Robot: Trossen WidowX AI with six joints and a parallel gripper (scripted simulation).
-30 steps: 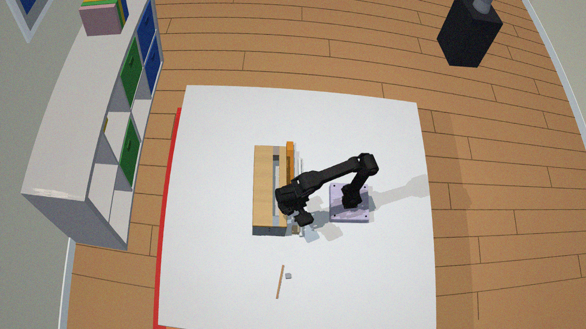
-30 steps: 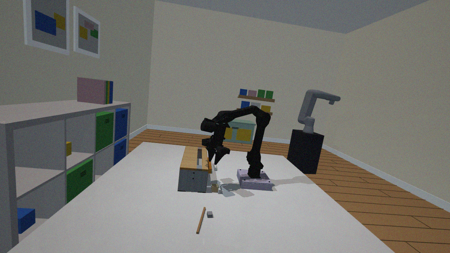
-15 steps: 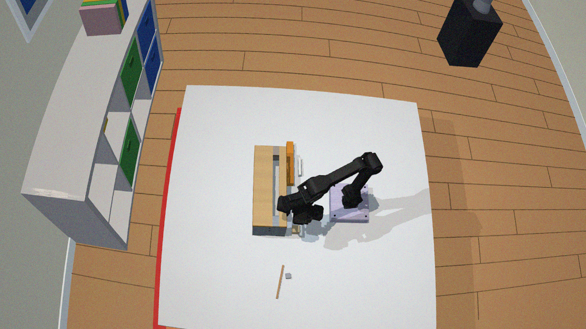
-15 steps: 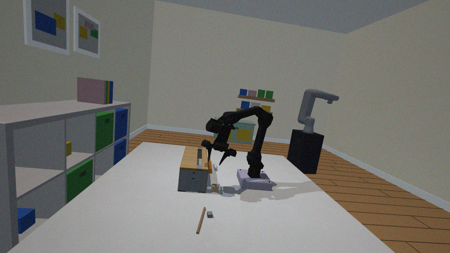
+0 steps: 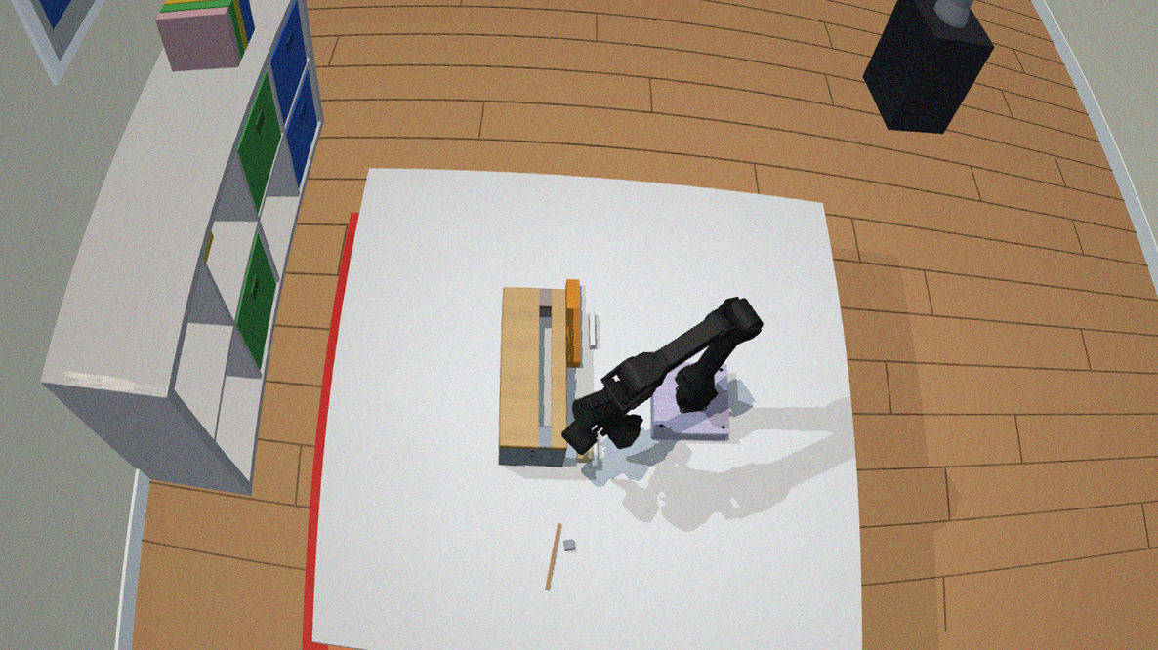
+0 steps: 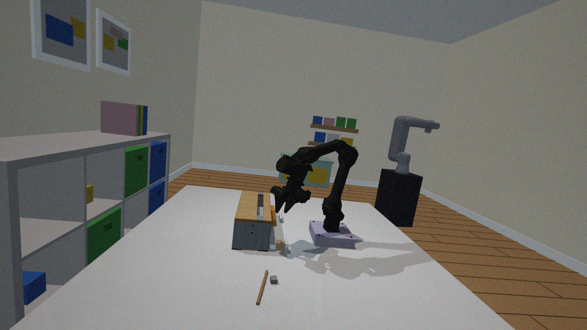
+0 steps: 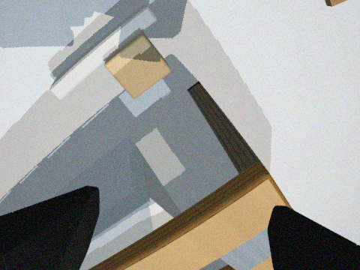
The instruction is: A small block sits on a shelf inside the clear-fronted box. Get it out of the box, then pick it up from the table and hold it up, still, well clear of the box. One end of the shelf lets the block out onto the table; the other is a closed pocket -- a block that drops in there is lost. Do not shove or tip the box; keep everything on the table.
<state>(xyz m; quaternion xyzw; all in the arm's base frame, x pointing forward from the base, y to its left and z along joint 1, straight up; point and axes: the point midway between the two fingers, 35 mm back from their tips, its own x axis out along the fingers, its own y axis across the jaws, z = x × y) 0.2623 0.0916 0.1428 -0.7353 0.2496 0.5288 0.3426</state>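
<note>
Right now my gripper tip is 140 mm above the tan block and 10 mm past it. Round my gripper tip: box 170 mm to the right, 90 mm below, 50 mm ahead; grey cube 220 mm to the left, 150 mm below, 50 mm ahead; thin wooden stick 240 mm to the left, 150 mm below, 90 mm ahead.
</note>
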